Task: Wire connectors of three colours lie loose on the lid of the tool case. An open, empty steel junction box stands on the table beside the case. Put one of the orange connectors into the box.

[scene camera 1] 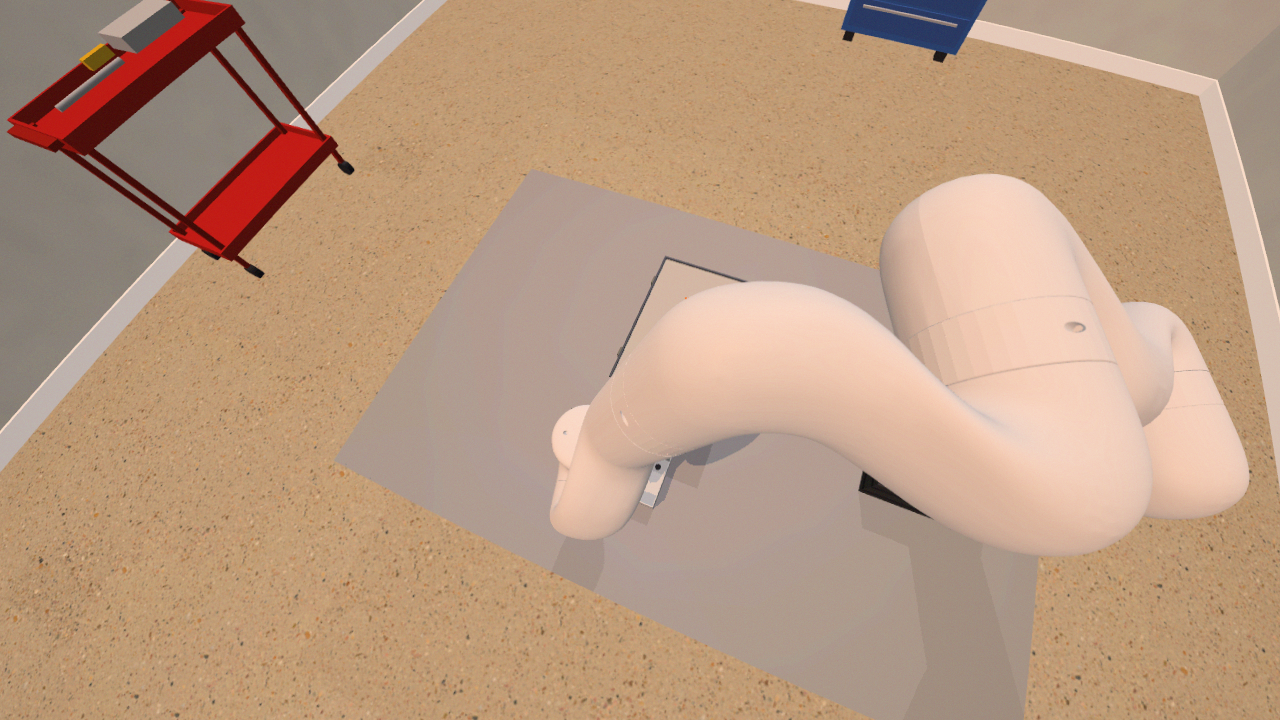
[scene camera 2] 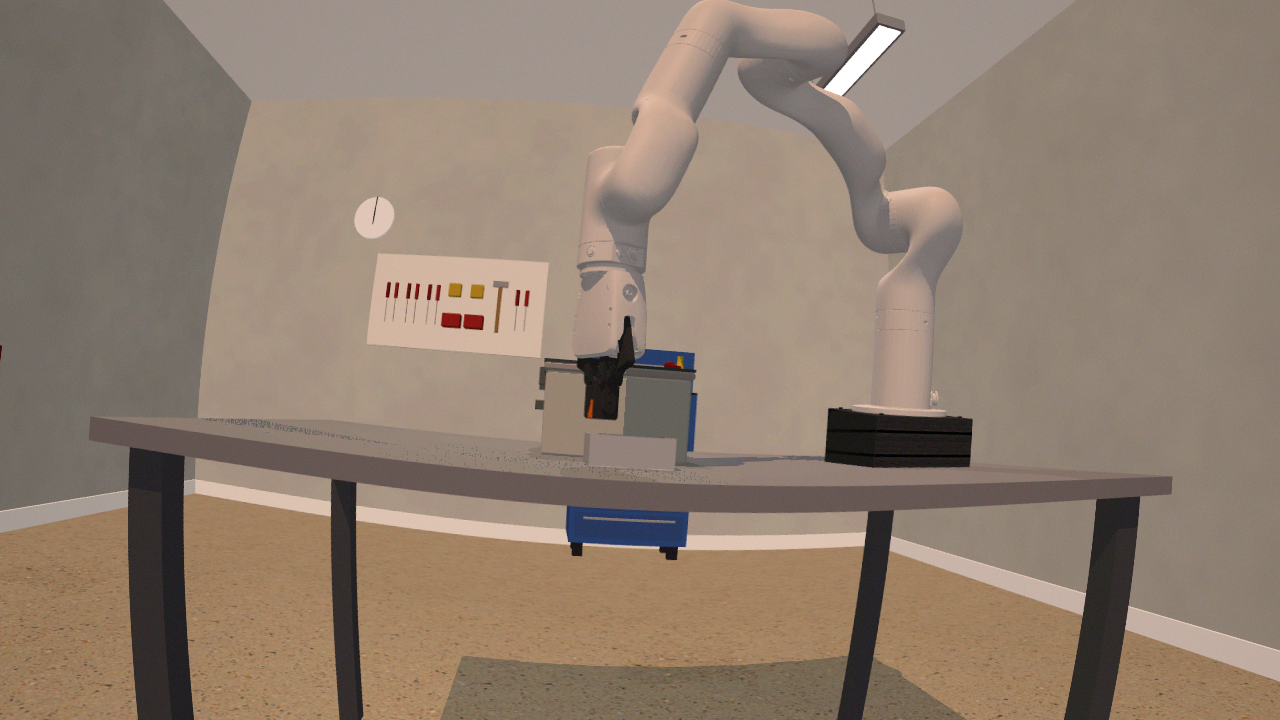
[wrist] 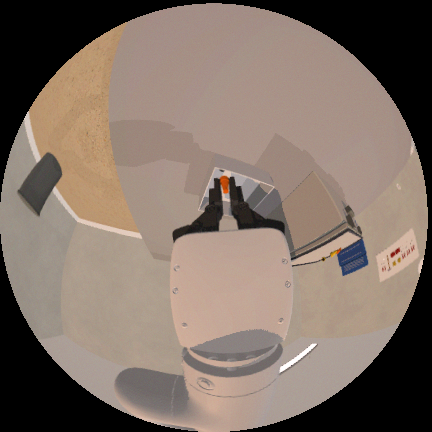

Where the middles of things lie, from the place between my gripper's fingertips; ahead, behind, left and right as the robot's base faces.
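The steel junction box (scene camera 2: 600, 450) sits 40 mm below my hand, 40 mm to the right of it and 30 mm behind it. I also see the tool case (scene camera 2: 653, 401), which is 320 mm to the right of my hand, 30 mm ahead of it and 10 mm above it.
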